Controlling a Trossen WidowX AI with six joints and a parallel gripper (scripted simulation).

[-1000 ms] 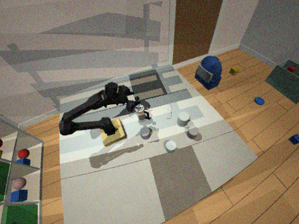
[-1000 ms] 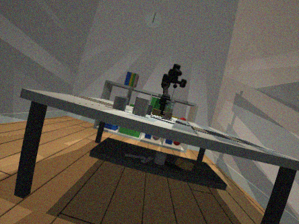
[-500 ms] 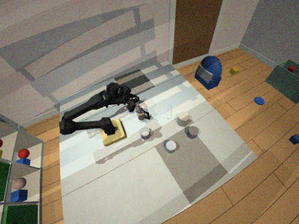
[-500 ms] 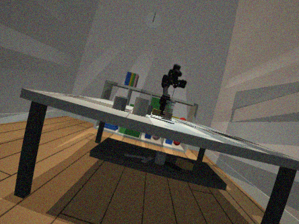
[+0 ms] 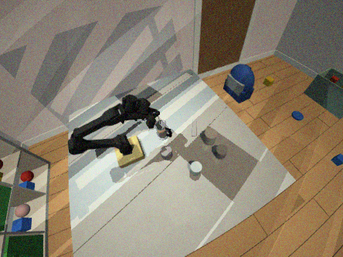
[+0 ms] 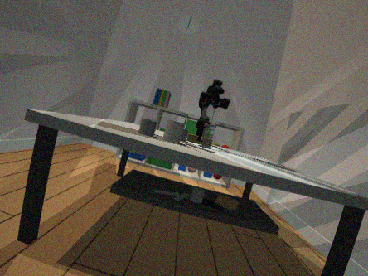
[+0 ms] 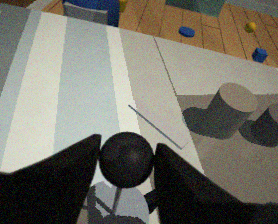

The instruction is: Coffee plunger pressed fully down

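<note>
Now: the coffee press 13 cm below my gripper tip, 1 cm to the right of it and 1 cm ahead of it.
</note>
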